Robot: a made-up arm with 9 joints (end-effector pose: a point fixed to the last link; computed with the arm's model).
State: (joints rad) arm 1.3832 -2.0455 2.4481 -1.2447 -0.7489 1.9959 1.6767 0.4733 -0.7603
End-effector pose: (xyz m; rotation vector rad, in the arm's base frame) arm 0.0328 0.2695 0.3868 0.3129 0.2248 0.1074
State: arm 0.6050 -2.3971 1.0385 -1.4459 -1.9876 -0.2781 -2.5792 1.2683 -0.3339
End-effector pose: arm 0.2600 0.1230 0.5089 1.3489 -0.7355 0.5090
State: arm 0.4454 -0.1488 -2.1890 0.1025 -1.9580 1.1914 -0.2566 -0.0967 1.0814
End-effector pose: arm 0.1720 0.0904 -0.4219 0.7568 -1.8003 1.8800
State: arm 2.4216 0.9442 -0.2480 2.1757 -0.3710 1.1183 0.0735 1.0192 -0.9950
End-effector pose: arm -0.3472 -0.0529 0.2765 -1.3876 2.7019 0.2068
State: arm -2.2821 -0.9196 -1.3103 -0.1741 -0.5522 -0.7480 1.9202 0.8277 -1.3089
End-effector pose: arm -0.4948 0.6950 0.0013 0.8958 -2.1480 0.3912
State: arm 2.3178 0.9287 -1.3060 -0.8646 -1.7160 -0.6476 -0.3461 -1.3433 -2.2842
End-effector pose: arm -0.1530 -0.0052 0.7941 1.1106 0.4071 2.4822
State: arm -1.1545 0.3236 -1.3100 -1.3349 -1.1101 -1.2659 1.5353 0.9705 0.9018
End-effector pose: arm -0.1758 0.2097 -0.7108 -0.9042 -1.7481 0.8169
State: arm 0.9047 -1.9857 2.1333 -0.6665 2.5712 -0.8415 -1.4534 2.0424 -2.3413
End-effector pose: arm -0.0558 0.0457 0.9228 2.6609 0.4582 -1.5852
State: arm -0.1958 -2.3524 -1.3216 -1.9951 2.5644 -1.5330 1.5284 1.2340 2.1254
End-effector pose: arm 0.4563 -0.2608 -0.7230 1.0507 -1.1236 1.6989
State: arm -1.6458 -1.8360 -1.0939 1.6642 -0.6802 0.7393 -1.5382 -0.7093 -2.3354
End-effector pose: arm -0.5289 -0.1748 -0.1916 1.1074 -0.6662 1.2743
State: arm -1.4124 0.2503 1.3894 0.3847 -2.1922 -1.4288 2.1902 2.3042 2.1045
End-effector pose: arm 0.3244 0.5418 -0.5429 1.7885 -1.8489 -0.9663
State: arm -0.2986 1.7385 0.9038 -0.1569 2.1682 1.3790 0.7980 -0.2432 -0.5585
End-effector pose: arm -0.2183 -0.1979 0.5445 1.7448 -1.4397 -1.7552
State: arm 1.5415 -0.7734 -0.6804 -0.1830 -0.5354 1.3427 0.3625 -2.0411 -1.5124
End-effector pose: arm 0.1606 -0.2980 0.1825 1.9844 1.1517 0.2196
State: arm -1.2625 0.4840 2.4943 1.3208 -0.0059 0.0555 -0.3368 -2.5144 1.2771
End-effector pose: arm 0.2635 -0.1917 -1.1648 0.3729 -0.6075 1.0663
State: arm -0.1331 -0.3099 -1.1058 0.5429 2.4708 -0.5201 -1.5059 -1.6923 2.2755
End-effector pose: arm 0.1812 0.0724 -0.4063 -0.4160 0.5787 2.2775
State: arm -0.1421 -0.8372 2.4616 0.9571 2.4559 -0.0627 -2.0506 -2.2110 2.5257
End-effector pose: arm 0.5745 -0.2740 -0.3099 0.7947 -0.6202 -0.2929
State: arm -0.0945 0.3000 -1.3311 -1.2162 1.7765 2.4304 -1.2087 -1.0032 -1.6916
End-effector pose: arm 0.8026 0.6351 0.3212 -0.4084 1.1436 -0.7817
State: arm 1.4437 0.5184 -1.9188 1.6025 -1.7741 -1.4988 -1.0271 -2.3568 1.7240
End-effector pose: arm -0.5749 0.3353 -0.0772 -0.5552 0.1590 -1.9809
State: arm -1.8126 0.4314 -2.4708 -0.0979 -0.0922 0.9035 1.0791 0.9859 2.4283
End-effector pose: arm -0.0795 -0.4774 -0.6636 0.9915 0.0436 2.0531
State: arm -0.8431 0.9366 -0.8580 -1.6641 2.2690 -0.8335 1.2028 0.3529 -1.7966
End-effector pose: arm -0.2362 -0.3234 0.1517 2.5056 -0.4205 1.5024
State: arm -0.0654 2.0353 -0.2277 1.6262 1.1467 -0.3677 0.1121 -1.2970 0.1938
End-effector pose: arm -0.5756 0.4233 0.6850 -1.8405 1.4004 0.8521
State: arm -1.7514 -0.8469 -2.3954 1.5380 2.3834 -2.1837 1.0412 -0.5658 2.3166
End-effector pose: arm -0.0451 -0.4021 0.3864 2.7080 -0.1167 -1.0525
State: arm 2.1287 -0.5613 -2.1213 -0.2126 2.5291 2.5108 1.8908 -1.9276 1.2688
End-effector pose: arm -0.5919 0.8888 0.1926 2.4633 -1.2815 1.1808
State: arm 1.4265 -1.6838 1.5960 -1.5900 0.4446 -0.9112 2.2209 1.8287 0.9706
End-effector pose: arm -0.2942 -0.5323 0.6872 1.2476 0.4540 -1.7323
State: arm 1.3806 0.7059 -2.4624 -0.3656 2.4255 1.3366 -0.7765 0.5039 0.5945
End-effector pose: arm 0.1937 0.1428 0.8230 1.3829 0.4677 0.3963
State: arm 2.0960 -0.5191 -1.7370 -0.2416 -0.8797 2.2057 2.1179 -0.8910 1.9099
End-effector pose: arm -0.7542 -0.1722 0.5577 -0.8773 1.1438 0.8776
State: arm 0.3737 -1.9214 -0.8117 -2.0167 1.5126 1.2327 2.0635 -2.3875 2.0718
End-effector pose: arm 0.3513 0.7780 0.3545 -0.8944 1.6192 -2.0914
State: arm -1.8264 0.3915 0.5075 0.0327 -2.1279 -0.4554 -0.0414 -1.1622 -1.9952
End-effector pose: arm 0.1375 0.6139 -0.3074 -0.4458 1.6644 0.7129
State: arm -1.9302 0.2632 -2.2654 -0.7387 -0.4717 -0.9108 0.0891 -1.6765 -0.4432
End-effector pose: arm -1.1904 0.0112 -0.2097 -2.3748 -0.0953 0.7605
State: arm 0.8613 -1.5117 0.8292 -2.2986 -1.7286 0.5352 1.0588 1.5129 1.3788
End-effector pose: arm -0.2998 -0.0167 0.1419 1.7276 -1.0764 -0.4673
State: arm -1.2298 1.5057 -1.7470 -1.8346 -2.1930 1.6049 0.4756 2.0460 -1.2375
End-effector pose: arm 0.3448 0.2736 0.1259 0.3077 -2.1632 1.6829
